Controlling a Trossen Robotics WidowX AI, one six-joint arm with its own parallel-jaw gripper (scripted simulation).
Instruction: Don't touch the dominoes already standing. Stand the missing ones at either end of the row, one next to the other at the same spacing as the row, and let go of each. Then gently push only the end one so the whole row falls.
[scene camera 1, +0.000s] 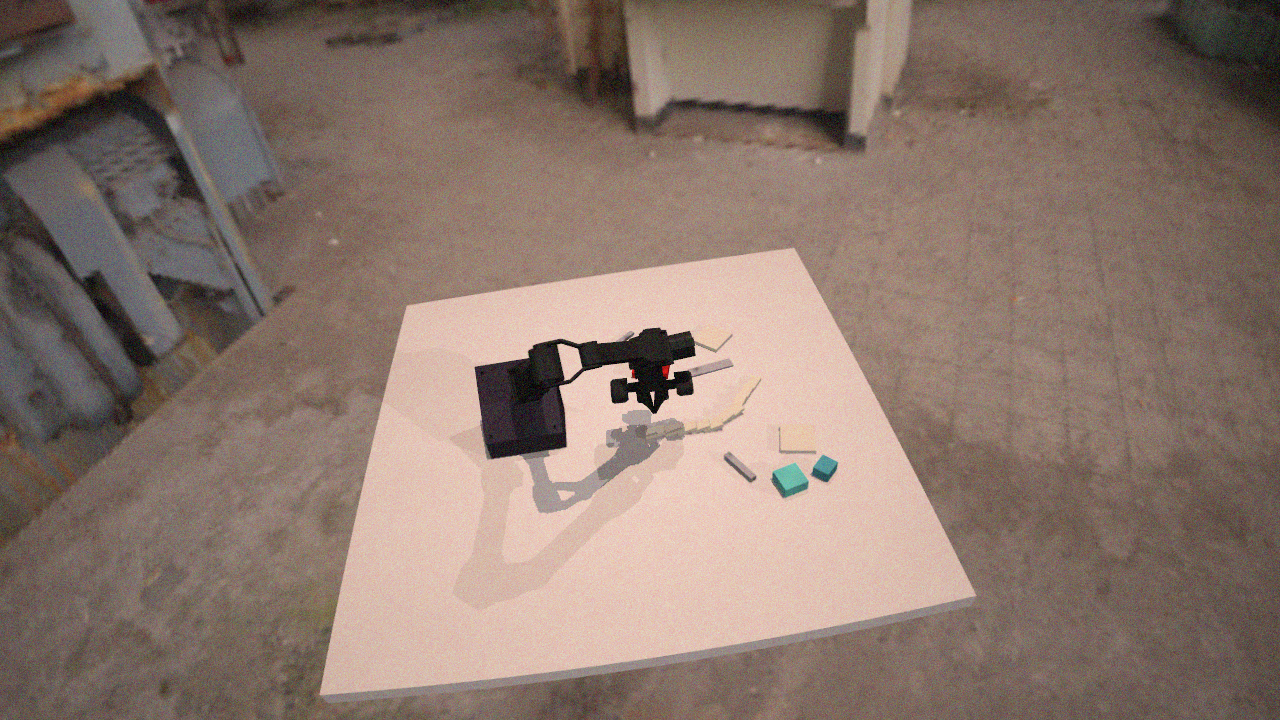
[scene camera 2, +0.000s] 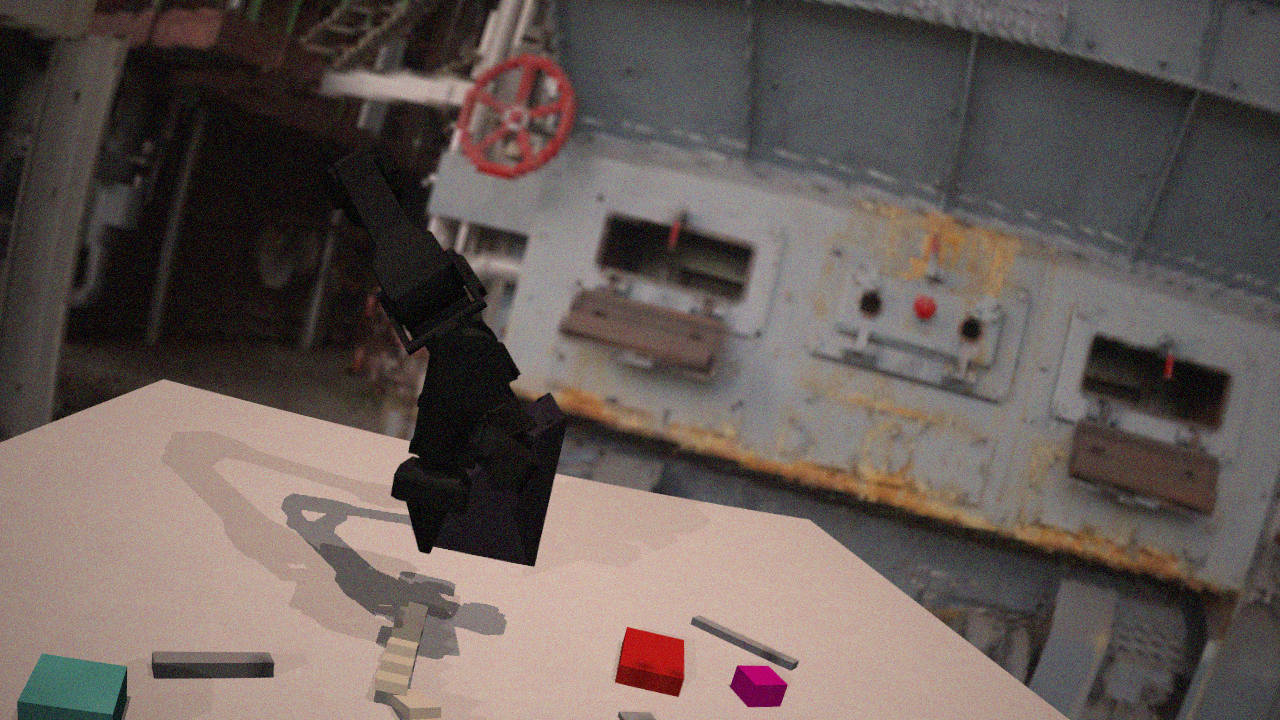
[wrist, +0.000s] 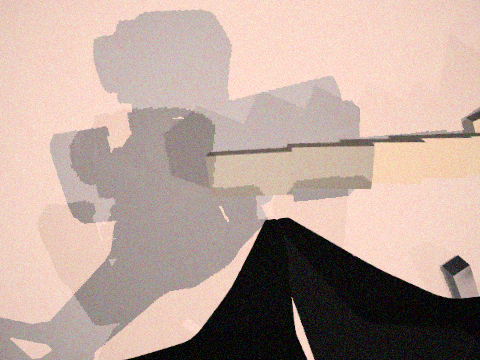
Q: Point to my gripper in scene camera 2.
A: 424, 551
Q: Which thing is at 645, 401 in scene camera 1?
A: My gripper.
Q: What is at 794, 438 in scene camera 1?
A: A beige tile.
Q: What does my gripper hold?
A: Nothing.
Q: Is my gripper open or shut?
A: Shut.
